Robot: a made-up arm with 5 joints. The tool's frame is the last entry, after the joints. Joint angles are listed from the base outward. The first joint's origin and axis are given. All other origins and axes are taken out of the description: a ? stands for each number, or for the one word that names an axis. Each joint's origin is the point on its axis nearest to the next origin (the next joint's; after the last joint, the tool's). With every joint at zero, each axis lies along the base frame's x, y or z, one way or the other. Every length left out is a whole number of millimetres.
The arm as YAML. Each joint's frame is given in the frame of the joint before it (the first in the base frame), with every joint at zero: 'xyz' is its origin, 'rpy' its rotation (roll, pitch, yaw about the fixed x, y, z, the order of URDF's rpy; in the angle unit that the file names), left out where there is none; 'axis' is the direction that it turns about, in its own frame. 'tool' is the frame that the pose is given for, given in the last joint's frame.
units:
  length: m
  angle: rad
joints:
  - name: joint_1
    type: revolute
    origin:
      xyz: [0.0, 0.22, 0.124]
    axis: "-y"
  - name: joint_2
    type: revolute
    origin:
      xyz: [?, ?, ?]
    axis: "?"
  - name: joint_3
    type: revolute
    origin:
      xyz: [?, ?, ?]
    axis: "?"
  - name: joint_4
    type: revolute
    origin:
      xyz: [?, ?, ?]
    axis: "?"
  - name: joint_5
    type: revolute
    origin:
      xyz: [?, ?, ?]
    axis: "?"
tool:
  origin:
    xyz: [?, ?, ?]
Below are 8 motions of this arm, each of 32 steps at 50 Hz.
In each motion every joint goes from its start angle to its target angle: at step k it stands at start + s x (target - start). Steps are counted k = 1, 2, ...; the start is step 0. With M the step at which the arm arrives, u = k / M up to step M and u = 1 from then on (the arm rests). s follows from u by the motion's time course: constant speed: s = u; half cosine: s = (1 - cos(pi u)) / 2; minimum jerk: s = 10 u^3 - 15 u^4 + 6 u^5.
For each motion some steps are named. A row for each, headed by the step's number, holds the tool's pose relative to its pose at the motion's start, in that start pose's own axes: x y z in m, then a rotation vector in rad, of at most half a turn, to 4 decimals.
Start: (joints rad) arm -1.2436 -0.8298 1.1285 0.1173 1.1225
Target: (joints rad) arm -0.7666 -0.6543 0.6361 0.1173 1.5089
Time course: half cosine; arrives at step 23
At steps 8, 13, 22, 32:
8: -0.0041 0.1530 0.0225 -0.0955 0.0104 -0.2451
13: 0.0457 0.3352 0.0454 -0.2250 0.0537 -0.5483
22: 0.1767 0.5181 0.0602 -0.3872 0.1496 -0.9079
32: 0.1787 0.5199 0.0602 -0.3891 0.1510 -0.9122

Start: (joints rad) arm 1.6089 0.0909 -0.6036 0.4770 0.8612
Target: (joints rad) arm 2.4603 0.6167 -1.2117 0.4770 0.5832
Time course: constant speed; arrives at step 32
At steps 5, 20, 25, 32:
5: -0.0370 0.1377 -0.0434 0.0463 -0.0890 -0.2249
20: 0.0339 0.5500 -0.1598 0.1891 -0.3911 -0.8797
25: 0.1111 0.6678 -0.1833 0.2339 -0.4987 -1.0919
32: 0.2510 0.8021 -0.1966 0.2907 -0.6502 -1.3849

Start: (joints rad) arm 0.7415 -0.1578 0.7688 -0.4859 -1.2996
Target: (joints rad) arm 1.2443 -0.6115 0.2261 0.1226 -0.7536
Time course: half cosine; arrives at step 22
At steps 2, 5, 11, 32:
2: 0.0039 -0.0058 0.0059 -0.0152 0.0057 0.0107
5: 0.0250 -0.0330 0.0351 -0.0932 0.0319 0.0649
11: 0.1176 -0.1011 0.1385 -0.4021 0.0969 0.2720
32: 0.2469 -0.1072 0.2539 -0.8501 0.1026 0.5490

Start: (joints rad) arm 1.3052 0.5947 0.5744 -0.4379 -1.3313
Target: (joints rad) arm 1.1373 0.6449 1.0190 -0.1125 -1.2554
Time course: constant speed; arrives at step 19
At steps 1, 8, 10, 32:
1: -0.0052 0.0242 0.0034 -0.0085 0.0082 -0.0473
8: -0.0139 0.1977 0.0221 -0.0640 0.0654 -0.3781
10: -0.0073 0.2471 0.0257 -0.0784 0.0819 -0.4726
32: 0.0696 0.4550 0.0324 -0.1322 0.1567 -0.8979

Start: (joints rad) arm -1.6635 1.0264 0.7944 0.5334 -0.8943
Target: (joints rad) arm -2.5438 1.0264 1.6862 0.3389 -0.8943
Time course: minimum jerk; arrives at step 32
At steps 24, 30, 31, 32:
24: -0.0911 0.7732 0.0144 0.0487 0.0864 -1.2245
30: -0.0518 0.8453 0.0109 0.0824 0.0881 -1.3602
31: -0.0509 0.8466 0.0108 0.0831 0.0881 -1.3628
32: -0.0508 0.8468 0.0108 0.0832 0.0881 -1.3632

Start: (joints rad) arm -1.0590 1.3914 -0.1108 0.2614 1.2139
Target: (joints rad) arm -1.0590 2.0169 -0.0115 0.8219 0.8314
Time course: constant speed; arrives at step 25
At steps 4, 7, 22, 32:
4: -0.0194 -0.0128 0.0783 0.0813 0.1307 0.0606
7: -0.0269 -0.0223 0.1361 0.1487 0.2298 0.1011
22: 0.0108 -0.0690 0.3894 0.5583 0.7285 0.2391
32: 0.0295 -0.0777 0.4294 0.6530 0.8268 0.2540

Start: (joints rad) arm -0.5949 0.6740 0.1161 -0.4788 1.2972
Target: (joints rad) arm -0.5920 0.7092 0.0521 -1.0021 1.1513
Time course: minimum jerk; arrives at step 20
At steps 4, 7, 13, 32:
4: -0.0016 0.0112 -0.0025 0.0078 -0.0075 -0.0334
7: -0.0044 0.0457 -0.0103 0.0312 -0.0324 -0.1350
13: 0.0078 0.1468 -0.0346 0.0958 -0.1238 -0.4344
32: 0.0227 0.1891 -0.0457 0.1213 -0.1726 -0.5648

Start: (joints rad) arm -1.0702 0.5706 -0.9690 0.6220 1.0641
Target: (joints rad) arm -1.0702 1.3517 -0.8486 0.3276 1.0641
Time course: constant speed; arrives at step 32
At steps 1, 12, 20, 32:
1: -0.0073 0.0079 0.0159 -0.0084 0.0174 -0.0159
12: -0.0594 0.1073 0.1932 -0.1086 0.2065 -0.1887
20: -0.0637 0.1917 0.3196 -0.1908 0.3414 -0.3114
32: -0.0181 0.3301 0.4928 -0.3289 0.5403 -0.4886

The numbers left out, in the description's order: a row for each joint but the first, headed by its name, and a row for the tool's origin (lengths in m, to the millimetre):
joint_2: xyz 0.07 0.0 0.128, axis -z
joint_3: xyz -0.323 -0.371 0.0, axis +y
joint_4: xyz -0.093 0.0 -0.003, axis +y
joint_5: xyz -0.353 0.0 -0.075, axis -x
tool: xyz 0.0 -0.078 0.117

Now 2 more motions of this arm.
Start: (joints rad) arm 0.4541 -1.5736 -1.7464 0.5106 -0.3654
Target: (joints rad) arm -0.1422 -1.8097 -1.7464 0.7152 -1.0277
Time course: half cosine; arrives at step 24
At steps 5, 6, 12, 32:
5: -0.0287 -0.0049 -0.0232 0.1122 -0.0007 -0.0537
6: -0.0409 -0.0062 -0.0335 0.1593 -0.0024 -0.0757
12: -0.1415 0.0023 -0.1301 0.5502 -0.0463 -0.2445
32: -0.2685 0.0797 -0.2921 1.1090 -0.1948 -0.4374

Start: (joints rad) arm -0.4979 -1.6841 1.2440 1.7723 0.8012
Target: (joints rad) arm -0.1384 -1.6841 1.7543 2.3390 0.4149
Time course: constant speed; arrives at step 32
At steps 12, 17, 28, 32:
12: 0.0279 -0.0611 0.0477 0.2773 0.3061 0.2871
17: 0.0552 -0.0839 0.0549 0.3892 0.4357 0.4064
28: 0.1380 -0.1150 0.0429 0.6163 0.7269 0.6710
32: 0.1734 -0.1172 0.0301 0.6891 0.8353 0.7687

